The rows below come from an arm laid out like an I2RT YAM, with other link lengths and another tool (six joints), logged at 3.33 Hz.
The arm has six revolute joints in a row. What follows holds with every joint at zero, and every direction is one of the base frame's. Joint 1 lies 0.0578 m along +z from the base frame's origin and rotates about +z. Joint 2 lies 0.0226 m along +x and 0.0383 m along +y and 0.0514 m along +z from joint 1 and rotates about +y. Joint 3 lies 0.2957 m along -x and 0.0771 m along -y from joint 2 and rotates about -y. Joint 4 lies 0.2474 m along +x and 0.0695 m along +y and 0.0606 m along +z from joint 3 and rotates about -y. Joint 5 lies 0.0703 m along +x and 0.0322 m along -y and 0.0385 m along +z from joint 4 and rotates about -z. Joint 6 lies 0.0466 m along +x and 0.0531 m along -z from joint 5 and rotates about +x. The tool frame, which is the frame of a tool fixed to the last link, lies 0.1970 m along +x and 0.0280 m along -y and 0.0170 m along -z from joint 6; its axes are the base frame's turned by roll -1.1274, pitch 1.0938 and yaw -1.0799 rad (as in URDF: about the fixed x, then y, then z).
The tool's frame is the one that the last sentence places.
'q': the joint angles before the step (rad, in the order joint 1, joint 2, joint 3, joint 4, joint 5, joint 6). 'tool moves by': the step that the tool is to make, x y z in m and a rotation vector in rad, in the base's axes. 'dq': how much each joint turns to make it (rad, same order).
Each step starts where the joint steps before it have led.
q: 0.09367 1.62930 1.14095 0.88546 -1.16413 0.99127
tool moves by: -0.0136 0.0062 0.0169 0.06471 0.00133 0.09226
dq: -0.00021 0.06121 0.00307 0.31793 -0.04788 0.27465
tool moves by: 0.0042 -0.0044 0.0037 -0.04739 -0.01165 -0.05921
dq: -0.00111 -0.06985 0.02891 -0.27718 0.02315 -0.19903
